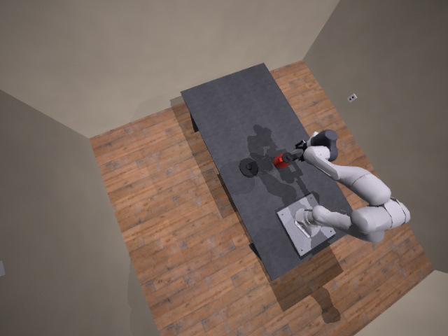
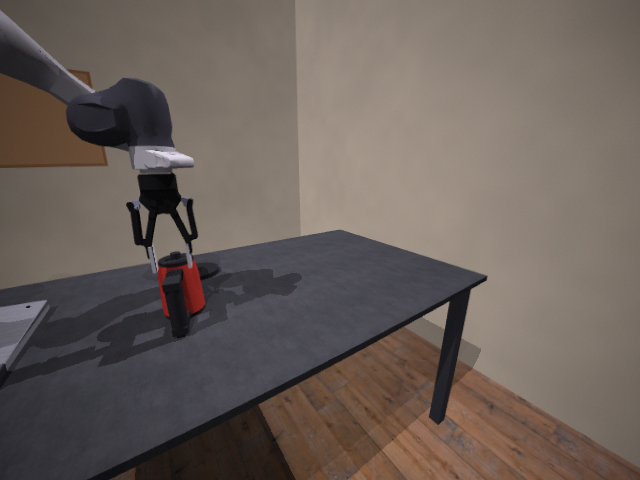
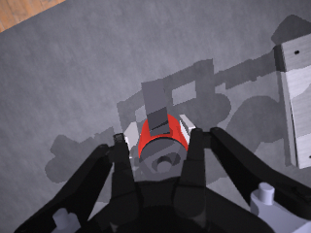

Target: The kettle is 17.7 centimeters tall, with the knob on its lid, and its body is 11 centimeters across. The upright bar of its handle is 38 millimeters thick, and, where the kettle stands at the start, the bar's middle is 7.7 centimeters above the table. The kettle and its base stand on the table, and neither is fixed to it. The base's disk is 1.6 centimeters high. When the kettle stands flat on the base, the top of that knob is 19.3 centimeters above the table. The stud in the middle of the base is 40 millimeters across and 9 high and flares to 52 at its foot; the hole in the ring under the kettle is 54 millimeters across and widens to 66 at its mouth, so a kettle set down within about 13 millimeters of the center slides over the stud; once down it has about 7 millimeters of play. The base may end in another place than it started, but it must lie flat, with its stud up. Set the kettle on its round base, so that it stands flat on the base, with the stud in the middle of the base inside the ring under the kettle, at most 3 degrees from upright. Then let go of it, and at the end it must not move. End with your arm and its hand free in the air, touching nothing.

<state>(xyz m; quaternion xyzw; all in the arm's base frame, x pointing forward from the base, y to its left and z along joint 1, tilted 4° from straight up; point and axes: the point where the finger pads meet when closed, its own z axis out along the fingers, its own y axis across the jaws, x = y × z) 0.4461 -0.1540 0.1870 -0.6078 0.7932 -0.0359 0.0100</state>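
The kettle is 10 mm ahead of my hand, 30 mm to the left of it and 100 mm below it. Also, from my hand: round dark base: 120 mm ahead, 320 mm to the left, 170 mm below.
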